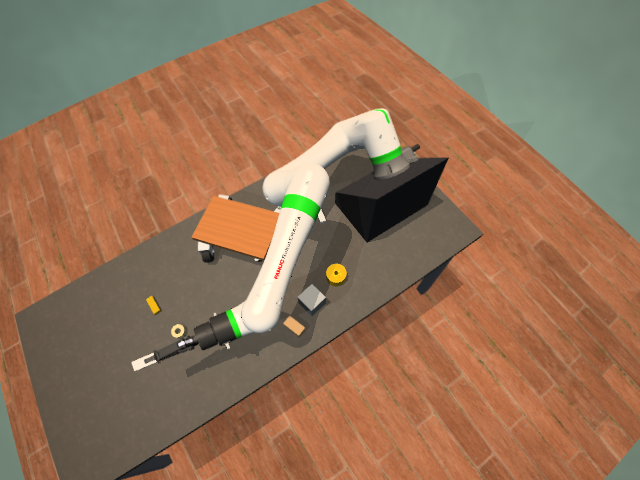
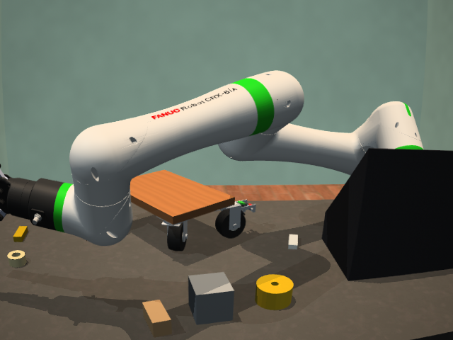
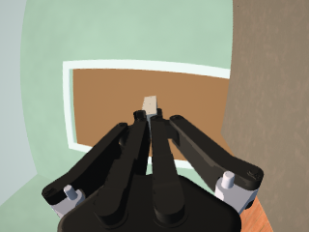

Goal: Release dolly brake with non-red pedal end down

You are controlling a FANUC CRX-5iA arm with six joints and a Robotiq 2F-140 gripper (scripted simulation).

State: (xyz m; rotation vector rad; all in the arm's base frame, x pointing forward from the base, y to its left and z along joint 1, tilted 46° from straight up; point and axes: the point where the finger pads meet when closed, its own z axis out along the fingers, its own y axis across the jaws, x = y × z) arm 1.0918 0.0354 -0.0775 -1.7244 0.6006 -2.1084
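Now: hand 69 cm past the brake pedal, 27 cm to the left of it and 18 cm above it. From my hand the other things lie so: cream ring (25 cm below, 12 cm to the right, 8 cm behind); then orange block (43 cm behind, 24 cm below, 13 cm to the left); then grey cube (54 cm behind, 22 cm below, 9 cm to the left).
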